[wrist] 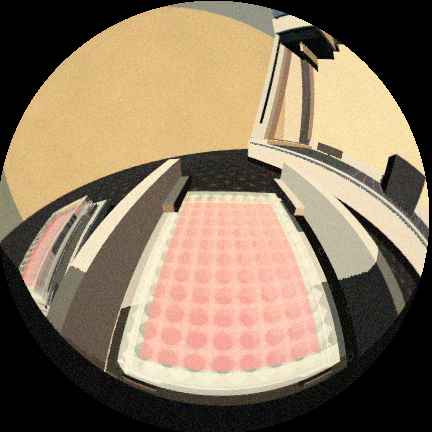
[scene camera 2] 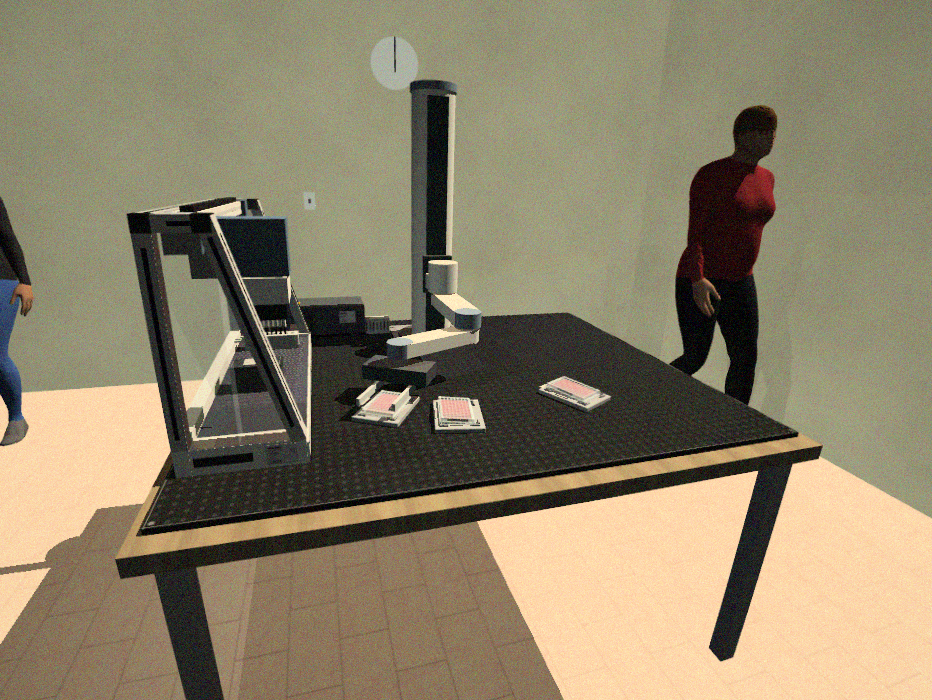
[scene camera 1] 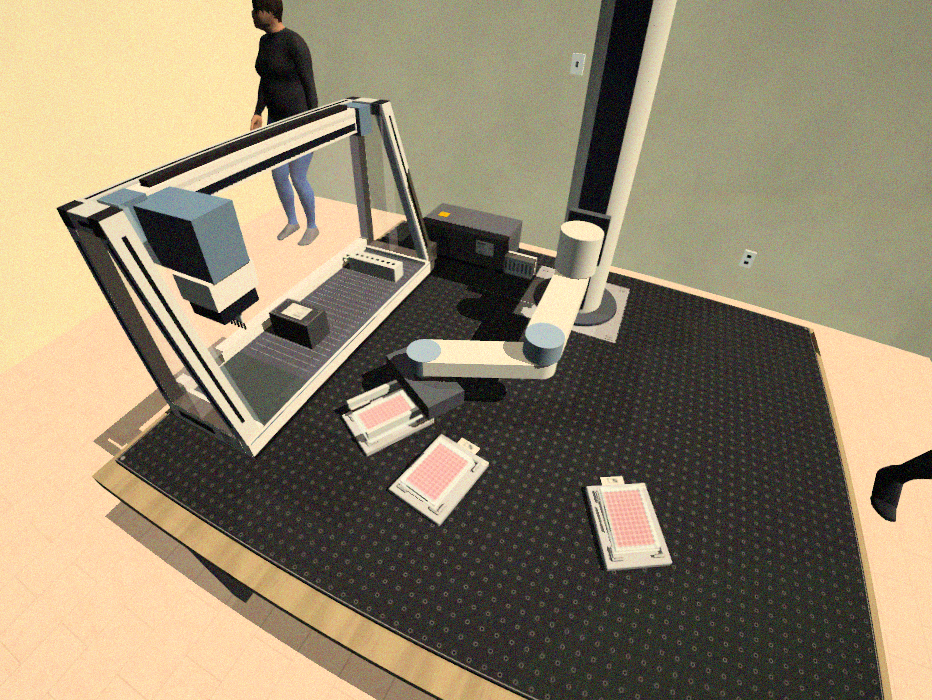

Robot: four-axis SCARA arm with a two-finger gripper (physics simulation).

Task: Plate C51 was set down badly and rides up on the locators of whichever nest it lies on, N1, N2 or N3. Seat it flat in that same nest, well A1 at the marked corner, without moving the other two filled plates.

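Observation:
Plate C51, with pink wells, lies on nest N3, the nest nearest the gantry machine. Its label is not readable now; whether it sits flat cannot be told. My gripper is shut with its fingers standing wide, one along each long side of C51. In the wrist view the pads overlap the plate's edges near the far end; contact is hidden. A second filled plate lies on N2. A third filled plate lies on N1.
The gantry machine stands left of N3, and its low white rail shows at the right in the wrist view. A dark box stands at the back. N2 is close beside N3; N1 is farther right.

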